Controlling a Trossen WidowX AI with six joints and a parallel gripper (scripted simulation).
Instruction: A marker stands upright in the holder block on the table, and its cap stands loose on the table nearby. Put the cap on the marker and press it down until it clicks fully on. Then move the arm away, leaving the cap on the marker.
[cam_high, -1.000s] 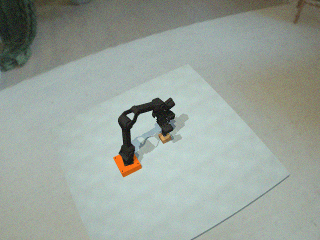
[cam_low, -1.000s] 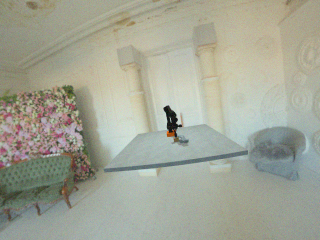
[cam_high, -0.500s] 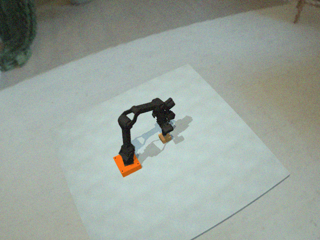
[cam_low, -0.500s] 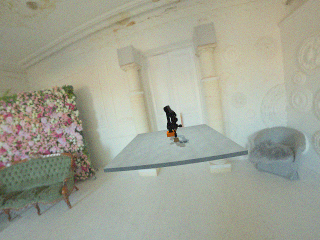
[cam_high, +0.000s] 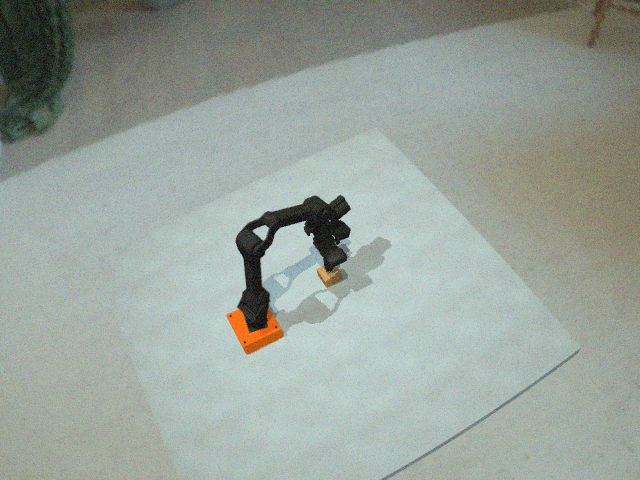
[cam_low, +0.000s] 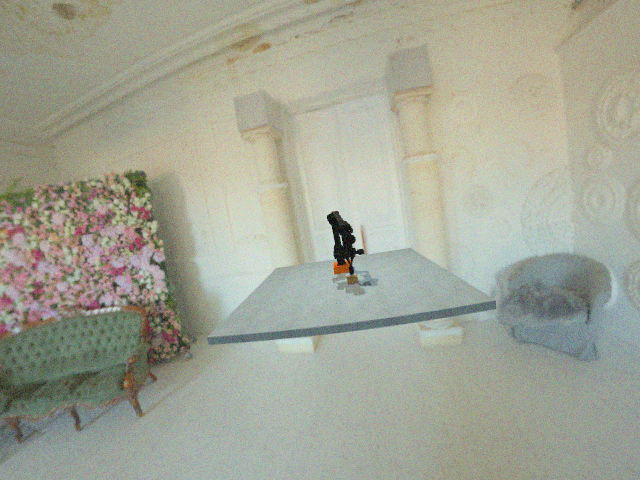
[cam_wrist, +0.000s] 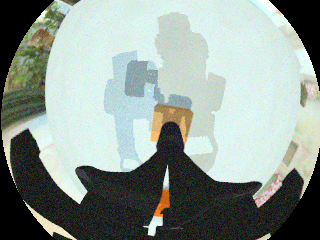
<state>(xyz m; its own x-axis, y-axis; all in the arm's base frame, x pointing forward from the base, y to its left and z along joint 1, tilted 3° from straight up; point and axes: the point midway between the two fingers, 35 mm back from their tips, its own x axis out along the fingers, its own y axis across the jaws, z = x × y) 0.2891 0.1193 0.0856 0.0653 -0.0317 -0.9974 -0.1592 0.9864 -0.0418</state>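
Now: gripper tip 2 cm above the marker cap.
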